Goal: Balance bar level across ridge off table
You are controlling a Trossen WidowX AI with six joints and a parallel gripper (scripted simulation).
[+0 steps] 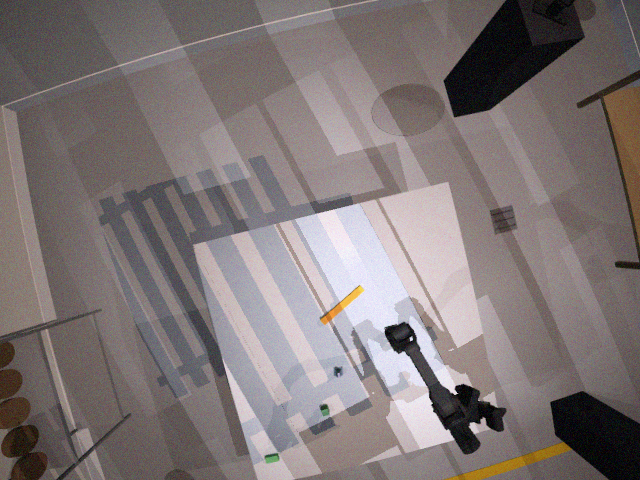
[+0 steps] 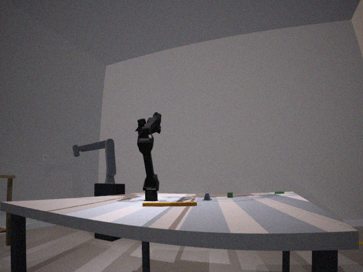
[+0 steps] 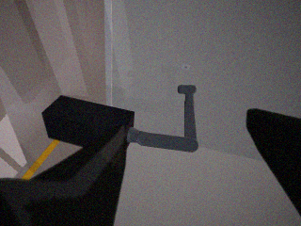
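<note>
Right now the orange bar is 42 cm ahead of my gripper tip, 35 cm to the right of it and 43 cm below it.
</note>
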